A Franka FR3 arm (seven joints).
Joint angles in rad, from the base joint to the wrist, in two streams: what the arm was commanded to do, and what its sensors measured. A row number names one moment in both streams.
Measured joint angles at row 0:
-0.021 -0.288 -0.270 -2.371 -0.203 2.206 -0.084
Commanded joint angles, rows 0 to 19:
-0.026 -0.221 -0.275 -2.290 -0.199 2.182 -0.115
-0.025 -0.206 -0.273 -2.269 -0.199 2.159 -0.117
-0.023 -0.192 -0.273 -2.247 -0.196 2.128 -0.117
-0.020 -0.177 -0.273 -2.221 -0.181 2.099 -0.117
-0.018 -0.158 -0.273 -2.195 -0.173 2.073 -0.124
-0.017 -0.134 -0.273 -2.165 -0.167 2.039 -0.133
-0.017 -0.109 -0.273 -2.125 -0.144 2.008 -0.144
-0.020 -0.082 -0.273 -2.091 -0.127 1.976 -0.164
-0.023 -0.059 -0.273 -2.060 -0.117 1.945 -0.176
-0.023 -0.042 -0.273 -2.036 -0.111 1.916 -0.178
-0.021 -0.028 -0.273 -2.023 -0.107 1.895 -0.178
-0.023 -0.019 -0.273 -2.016 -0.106 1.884 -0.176
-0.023 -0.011 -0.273 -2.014 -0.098 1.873 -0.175
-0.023 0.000 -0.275 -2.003 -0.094 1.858 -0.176
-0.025 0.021 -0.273 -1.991 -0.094 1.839 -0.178
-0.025 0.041 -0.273 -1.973 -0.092 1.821 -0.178
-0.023 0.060 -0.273 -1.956 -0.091 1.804 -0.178
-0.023 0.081 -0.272 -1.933 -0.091 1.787 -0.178
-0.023 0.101 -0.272 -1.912 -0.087 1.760 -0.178
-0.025 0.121 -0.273 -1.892 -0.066 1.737 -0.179
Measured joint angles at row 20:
-0.019 0.052 -0.274 -2.001 -0.116 1.835 -0.155
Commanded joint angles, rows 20 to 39:
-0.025 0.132 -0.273 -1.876 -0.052 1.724 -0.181
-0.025 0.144 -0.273 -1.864 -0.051 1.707 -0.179
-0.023 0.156 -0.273 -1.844 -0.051 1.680 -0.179
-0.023 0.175 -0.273 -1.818 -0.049 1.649 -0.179
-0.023 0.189 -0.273 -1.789 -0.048 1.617 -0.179
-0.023 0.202 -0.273 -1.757 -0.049 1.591 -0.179
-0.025 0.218 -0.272 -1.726 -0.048 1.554 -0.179
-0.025 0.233 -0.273 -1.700 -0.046 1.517 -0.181
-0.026 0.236 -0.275 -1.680 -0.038 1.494 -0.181
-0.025 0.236 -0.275 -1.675 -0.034 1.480 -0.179
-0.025 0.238 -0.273 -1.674 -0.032 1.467 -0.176
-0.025 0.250 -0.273 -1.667 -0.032 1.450 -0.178
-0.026 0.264 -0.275 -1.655 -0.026 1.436 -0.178
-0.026 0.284 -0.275 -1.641 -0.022 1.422 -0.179
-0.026 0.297 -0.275 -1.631 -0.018 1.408 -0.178
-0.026 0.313 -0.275 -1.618 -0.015 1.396 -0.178
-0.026 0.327 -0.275 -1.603 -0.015 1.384 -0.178
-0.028 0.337 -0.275 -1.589 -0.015 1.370 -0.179
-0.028 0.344 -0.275 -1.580 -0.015 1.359 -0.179
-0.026 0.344 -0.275 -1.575 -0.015 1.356 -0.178
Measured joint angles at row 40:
-0.019 0.312 -0.273 -1.659 -0.040 1.432 -0.160
